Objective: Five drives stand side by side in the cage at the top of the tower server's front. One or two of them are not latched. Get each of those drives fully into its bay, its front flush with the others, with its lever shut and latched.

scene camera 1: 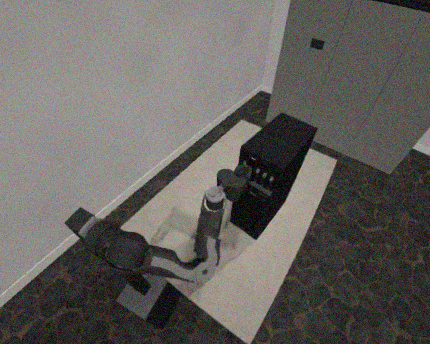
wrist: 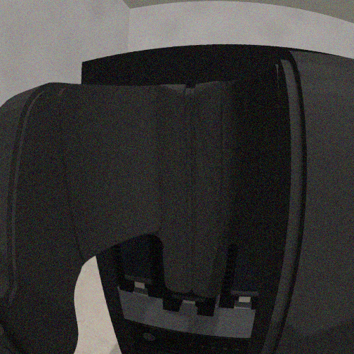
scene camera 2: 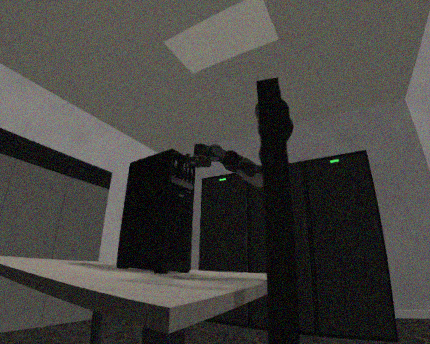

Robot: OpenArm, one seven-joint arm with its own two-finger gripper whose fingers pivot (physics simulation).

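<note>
The black tower server (scene camera 1: 282, 142) (scene camera 2: 150, 215) (wrist: 175, 65) stands upright, with the drive cage at the top of its front. Parts of a left drive (wrist: 136, 257) and a right drive (wrist: 247, 272) show beside the fingers in the wrist view, with small light tabs at their lower ends. The other drives are largely hidden behind the fingers and hand. My gripper (scene camera 1: 245, 173) (scene camera 2: 193, 160) (wrist: 202, 192) is shut and empty, its fingers side by side right at the front of the cage. Contact, lever positions and which drive is unlatched cannot be told; the views are dark and grainy.
A grey strip (wrist: 187, 317) crosses the server's front below the drives. The server stands on the pale table (scene camera 1: 280, 255) (scene camera 2: 120, 290). The wall (scene camera 1: 125, 75) runs along one side. Grey cabinets (scene camera 1: 350, 85) stand behind the server, and dark racks (scene camera 2: 340, 225) stand beyond the arm.
</note>
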